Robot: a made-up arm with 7 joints.
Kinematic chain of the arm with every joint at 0, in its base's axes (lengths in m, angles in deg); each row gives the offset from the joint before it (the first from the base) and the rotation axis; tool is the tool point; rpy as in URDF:
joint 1: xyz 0 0 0.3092 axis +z
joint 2: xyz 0 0 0 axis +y
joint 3: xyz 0 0 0.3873 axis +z
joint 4: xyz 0.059 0 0 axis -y
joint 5: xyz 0.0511 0 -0.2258 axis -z
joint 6: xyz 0 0 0 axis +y
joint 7: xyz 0.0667 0 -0.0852 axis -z
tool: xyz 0 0 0 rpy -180 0 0
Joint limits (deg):
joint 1: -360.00..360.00
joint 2: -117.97..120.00
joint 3: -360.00..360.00
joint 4: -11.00..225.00
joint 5: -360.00..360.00
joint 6: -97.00..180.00
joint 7: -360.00..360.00
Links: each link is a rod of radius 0.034 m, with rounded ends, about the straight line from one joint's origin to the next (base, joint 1, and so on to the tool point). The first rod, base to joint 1, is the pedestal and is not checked.
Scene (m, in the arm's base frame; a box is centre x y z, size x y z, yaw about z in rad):
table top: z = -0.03
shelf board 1: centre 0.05 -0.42 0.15 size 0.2 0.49 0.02 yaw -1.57
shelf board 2: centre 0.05 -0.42 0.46 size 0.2 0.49 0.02 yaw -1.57
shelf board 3: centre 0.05 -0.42 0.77 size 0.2 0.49 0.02 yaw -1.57
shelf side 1: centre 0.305 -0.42 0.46 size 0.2 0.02 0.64 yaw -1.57
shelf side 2: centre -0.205 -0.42 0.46 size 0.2 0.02 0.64 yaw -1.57
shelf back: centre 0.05 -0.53 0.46 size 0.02 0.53 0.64 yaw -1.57
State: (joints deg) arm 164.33 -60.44 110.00 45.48 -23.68 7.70 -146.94
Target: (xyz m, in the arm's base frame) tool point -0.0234 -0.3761 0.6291
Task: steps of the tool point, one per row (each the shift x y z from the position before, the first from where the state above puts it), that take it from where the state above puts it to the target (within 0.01 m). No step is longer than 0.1 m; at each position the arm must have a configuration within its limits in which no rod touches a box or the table.
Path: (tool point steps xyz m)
1: 0.0187 0.0531 0.0505
2: 0.0074 0.0606 0.0455
3: -0.0069 0.0637 0.0358
4: -0.0214 0.0609 0.0230
5: -0.0326 0.0526 0.0083
6: 0.0049 -0.0654 0.0323
7: -0.0150 -0.0665 0.0315
8: -0.0350 -0.0614 0.0320
9: -0.0529 -0.0500 0.0335
10: -0.0671 -0.0331 0.0356

